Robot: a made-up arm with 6 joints. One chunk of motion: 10 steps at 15 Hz.
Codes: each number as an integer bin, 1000 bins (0 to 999) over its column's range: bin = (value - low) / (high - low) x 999, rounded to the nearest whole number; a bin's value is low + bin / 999 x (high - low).
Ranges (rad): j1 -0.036..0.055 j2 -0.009..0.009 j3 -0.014..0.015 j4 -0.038..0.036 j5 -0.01..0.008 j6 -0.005..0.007
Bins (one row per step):
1: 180 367 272 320 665 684
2: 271 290 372 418 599 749
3: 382 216 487 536 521 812
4: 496 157 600 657 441 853
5: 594 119 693 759 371 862
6: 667 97 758 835 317 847
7: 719 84 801 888 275 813
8: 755 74 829 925 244 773
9: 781 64 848 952 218 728
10: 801 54 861 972 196 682
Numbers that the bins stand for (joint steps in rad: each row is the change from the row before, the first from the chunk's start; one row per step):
1: -0.01960 -0.00239 -0.00610 -0.01430 0.00198 0.00322
2: -0.01131 -0.00377 -0.00320 -0.00704 0.00079 0.00400
3: -0.00120 -0.00511 0.00014 0.00170 -0.00061 0.00475
4: 0.00918 -0.00617 0.00342 0.01067 -0.00205 0.00525
5: 0.01811 -0.00686 0.00612 0.01822 -0.00332 0.00535
6: 0.02476 -0.00725 0.00800 0.02385 -0.00429 0.00517
7: 0.02949 -0.00749 0.00925 0.02778 -0.00505 0.00477
8: 0.03277 -0.00767 0.01007 0.03052 -0.00560 0.00429
9: 0.03514 -0.00785 0.01062 0.03252 -0.00607 0.00374
10: 0.03696 -0.00803 0.01099 0.03400 -0.00647 0.00319

